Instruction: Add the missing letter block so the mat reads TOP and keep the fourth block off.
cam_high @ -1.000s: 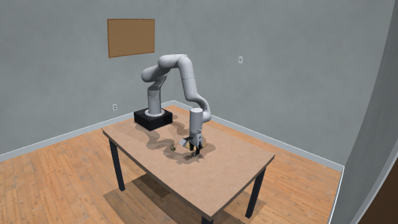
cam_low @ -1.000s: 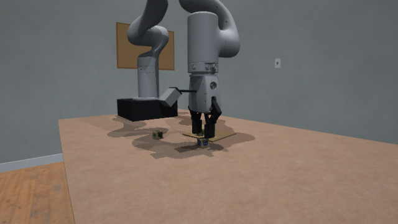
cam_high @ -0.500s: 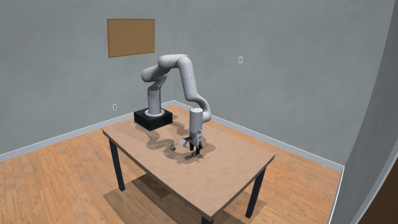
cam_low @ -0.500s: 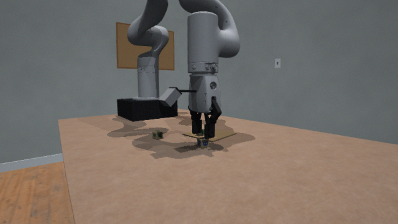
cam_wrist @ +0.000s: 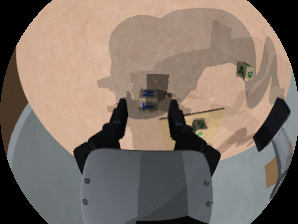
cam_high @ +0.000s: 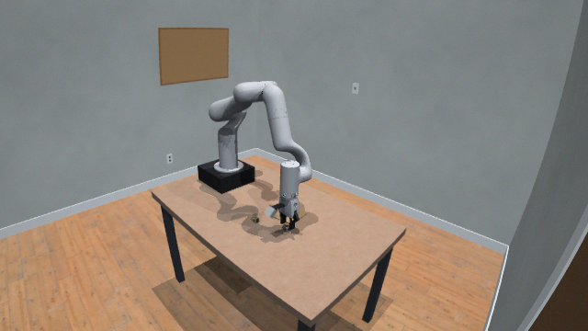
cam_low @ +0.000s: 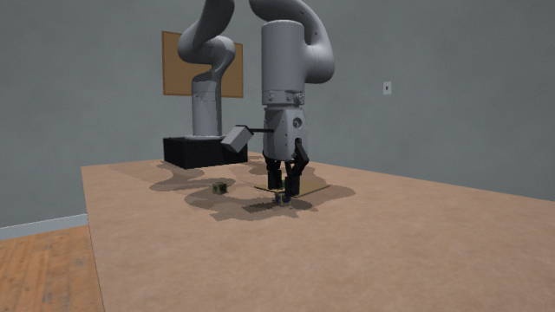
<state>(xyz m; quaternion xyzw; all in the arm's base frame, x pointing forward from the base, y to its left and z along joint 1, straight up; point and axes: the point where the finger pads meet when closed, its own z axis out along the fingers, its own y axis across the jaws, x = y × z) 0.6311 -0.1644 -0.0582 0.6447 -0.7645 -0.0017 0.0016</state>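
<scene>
Now: the tan mat 120 mm to the left of my hand, 90 mm behind it and 40 mm below it.
</scene>
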